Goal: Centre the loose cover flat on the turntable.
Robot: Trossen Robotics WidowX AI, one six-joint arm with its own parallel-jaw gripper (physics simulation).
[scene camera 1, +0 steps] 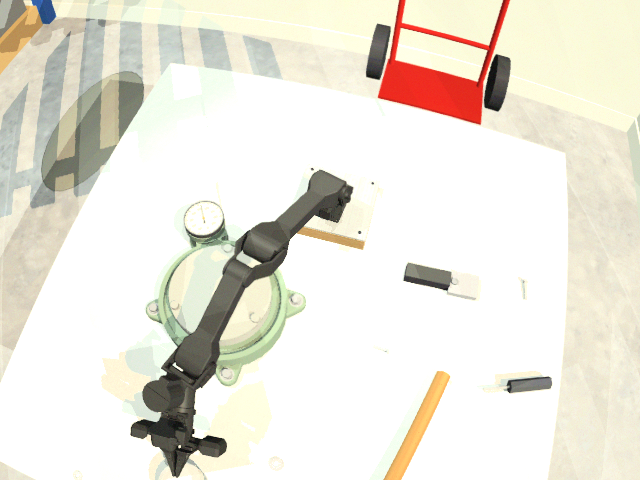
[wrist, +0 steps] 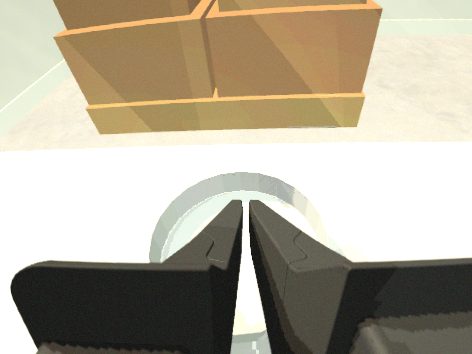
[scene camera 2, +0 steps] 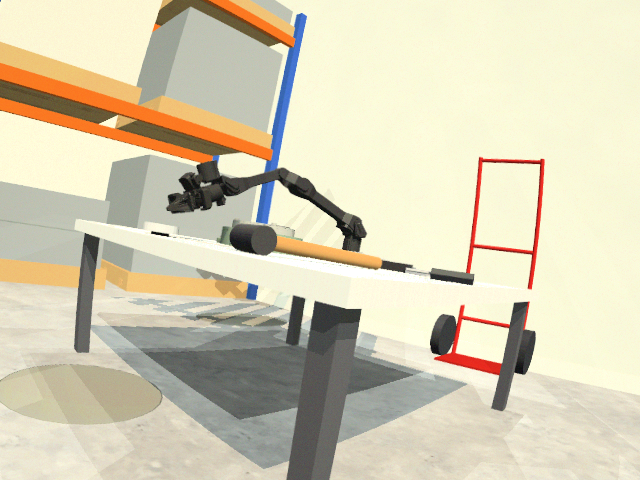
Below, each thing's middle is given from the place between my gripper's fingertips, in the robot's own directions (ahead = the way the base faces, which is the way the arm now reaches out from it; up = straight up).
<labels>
My hand is 410 mm past the round cover (scene camera 1: 195, 280) and 80 mm to the left of it. Round my hand: hammer (scene camera 2: 262, 240): 390 mm to the left, 220 mm behind, 50 mm below.
</labels>
